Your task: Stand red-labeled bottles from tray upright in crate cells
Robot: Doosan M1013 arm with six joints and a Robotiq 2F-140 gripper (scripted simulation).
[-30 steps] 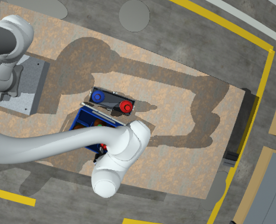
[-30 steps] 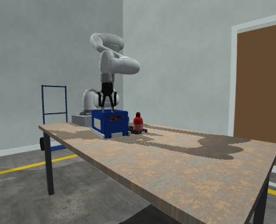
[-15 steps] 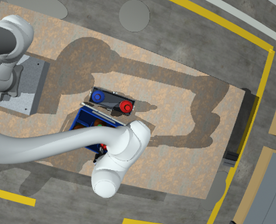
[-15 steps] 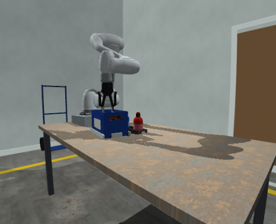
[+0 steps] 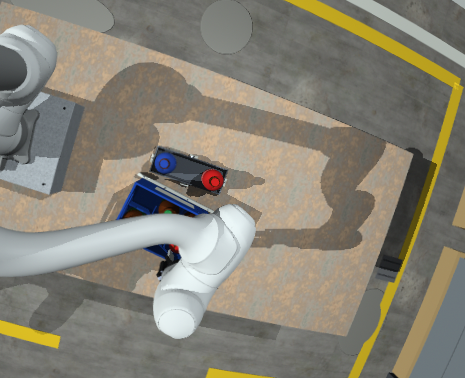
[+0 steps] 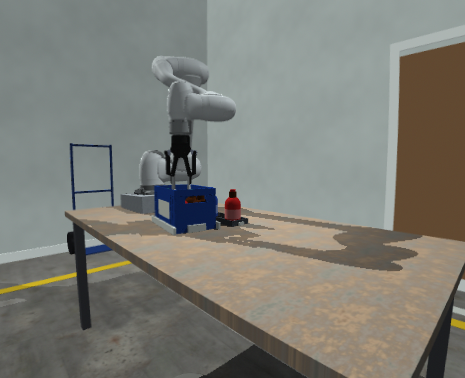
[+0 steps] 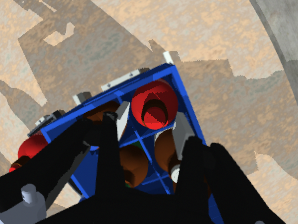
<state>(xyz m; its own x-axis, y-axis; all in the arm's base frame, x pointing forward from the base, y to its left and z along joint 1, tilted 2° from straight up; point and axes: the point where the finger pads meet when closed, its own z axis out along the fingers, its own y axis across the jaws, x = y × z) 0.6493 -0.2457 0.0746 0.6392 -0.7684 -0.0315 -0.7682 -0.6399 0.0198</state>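
Now: the red-labeled bottle 240 mm to the left of my hand, 110 mm below it and 60 mm ahead of it. Also, from my hand: red bottle 100 mm below; blue-capped bottle 260 mm to the left, 110 mm below, 110 mm behind; blue crate 110 mm below, 80 mm behind, 60 mm to the left.
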